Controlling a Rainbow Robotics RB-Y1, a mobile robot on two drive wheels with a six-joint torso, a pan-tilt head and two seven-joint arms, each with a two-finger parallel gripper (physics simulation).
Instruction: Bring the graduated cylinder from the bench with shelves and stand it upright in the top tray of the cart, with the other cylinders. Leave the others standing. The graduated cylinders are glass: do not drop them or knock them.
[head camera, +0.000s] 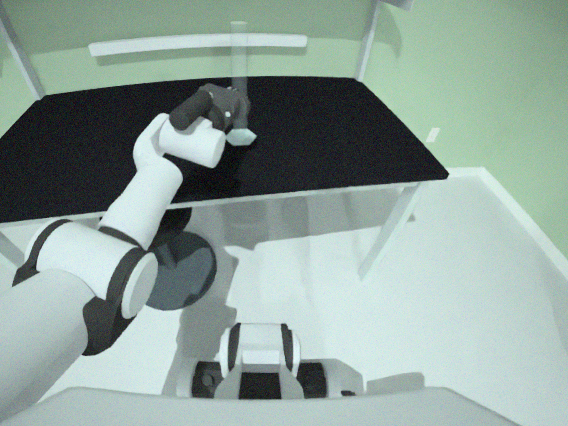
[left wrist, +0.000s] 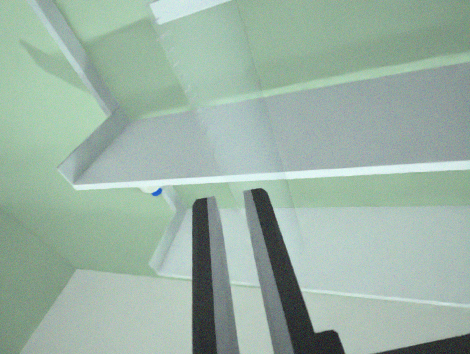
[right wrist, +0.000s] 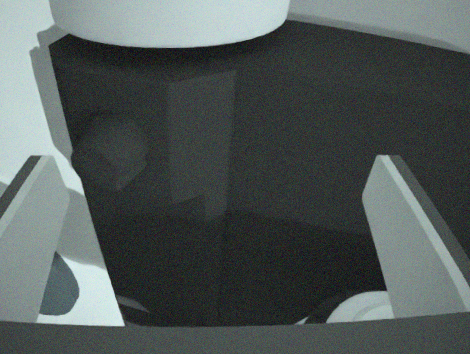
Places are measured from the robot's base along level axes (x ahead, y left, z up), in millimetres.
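Where they show: left gripper, fingertip midpoint: (head camera: 233, 91) (left wrist: 231, 208); right gripper, fingertip midpoint: (right wrist: 216, 176).
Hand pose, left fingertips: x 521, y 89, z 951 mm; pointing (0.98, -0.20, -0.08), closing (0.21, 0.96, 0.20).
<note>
Things, the pixels of their top centre, and the offset from my left fingertips. "spot": a spot on its surface instead. Level surfaces: height alone.
- clear graduated cylinder, middle of its top: (left wrist: 281, 246) (head camera: 238, 22) dx +79, dy -7, dz +147 mm
- black bench top, its level: dz -188 mm
- small blue-tipped thing, middle of its top: (left wrist: 157, 192) dx +550, dy -467, dz +447 mm
- bench leg, surface spot: (head camera: 390, 232) spot: dx -9, dy -606, dz -532 mm
The clear graduated cylinder (head camera: 239, 60) (left wrist: 225, 100) stands upright on the black bench top (head camera: 325, 150), its pale six-sided foot toward me in the head view. My left gripper (head camera: 243, 104) (left wrist: 231, 208) is at the lower part of the cylinder in the head view. In the left wrist view its fingers are close together with a narrow gap, and the wider cylinder shows past their tips, shifted to the right; I see no glass gripped between them. My right gripper (right wrist: 216, 176) is open and empty. The cart and the other cylinders do not show.
White shelves (left wrist: 350, 120) rise behind the cylinder, with a lower shelf (left wrist: 380, 250) below. A small blue-tipped thing (left wrist: 156, 191) shows under the shelf's left end. A round blue-grey seat (head camera: 182, 275) stands before the bench, under my left arm. A bench leg (head camera: 390, 232) is at the right.
</note>
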